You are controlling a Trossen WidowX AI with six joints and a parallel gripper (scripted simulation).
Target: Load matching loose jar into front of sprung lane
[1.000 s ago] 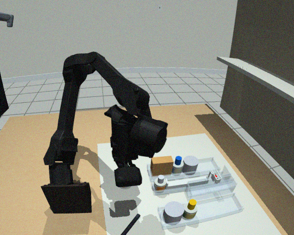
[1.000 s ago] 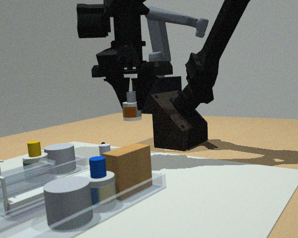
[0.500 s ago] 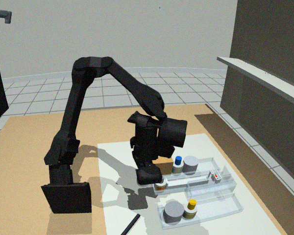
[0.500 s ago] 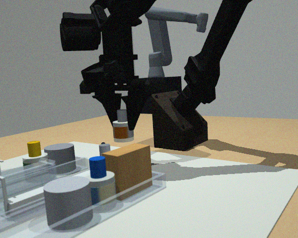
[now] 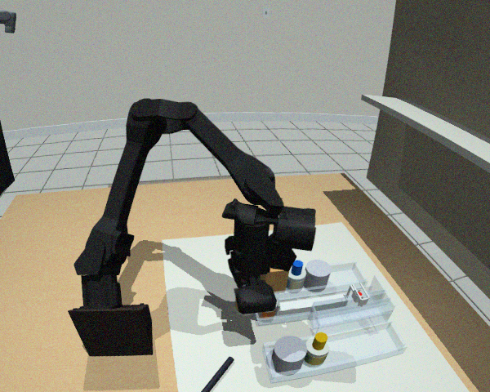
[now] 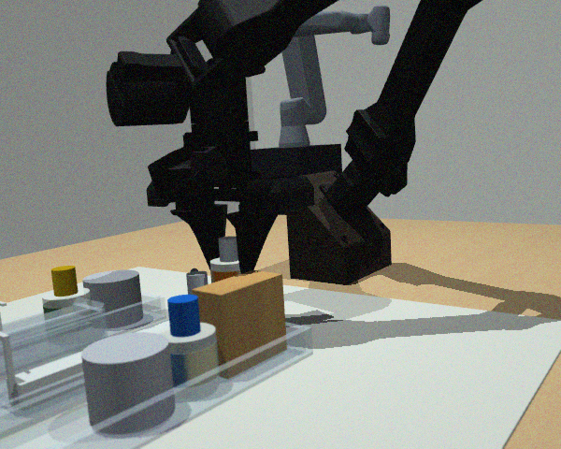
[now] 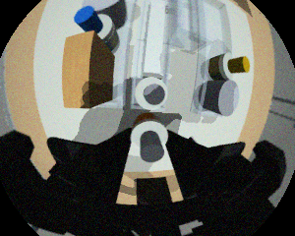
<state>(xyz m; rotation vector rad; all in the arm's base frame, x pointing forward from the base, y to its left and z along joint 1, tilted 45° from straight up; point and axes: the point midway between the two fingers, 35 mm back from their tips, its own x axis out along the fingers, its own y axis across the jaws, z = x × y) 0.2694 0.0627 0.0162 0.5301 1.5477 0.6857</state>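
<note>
The brown box lies 6 cm ahead of my gripper tip, 8 cm to the left of it and 2 cm below it. Also, from my gripper tip: black rod 8 cm behind, 16 cm to the right, 5 cm below; then clear sprung lane 20 cm ahead, 1 cm to the right, 4 cm below.
</note>
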